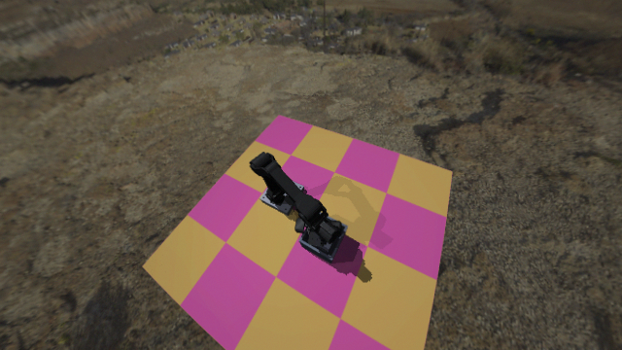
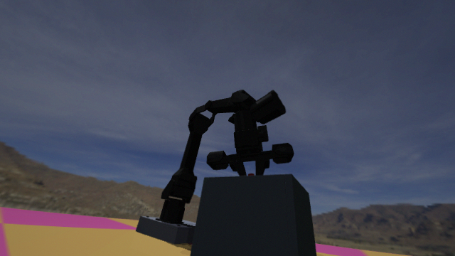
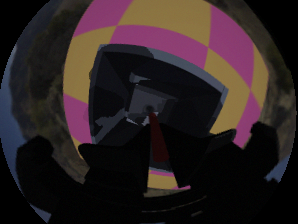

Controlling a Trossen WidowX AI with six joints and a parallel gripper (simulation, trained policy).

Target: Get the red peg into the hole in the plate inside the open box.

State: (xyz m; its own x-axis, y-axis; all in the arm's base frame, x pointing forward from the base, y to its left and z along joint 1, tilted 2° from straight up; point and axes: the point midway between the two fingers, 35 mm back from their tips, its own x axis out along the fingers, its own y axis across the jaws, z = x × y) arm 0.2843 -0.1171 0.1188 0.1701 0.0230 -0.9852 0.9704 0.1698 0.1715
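The plate is 70 mm below my gripper tip, 10 mm to the right of it and 10 mm ahead of it. Also, from my gripper tip: red peg: 10 mm above.
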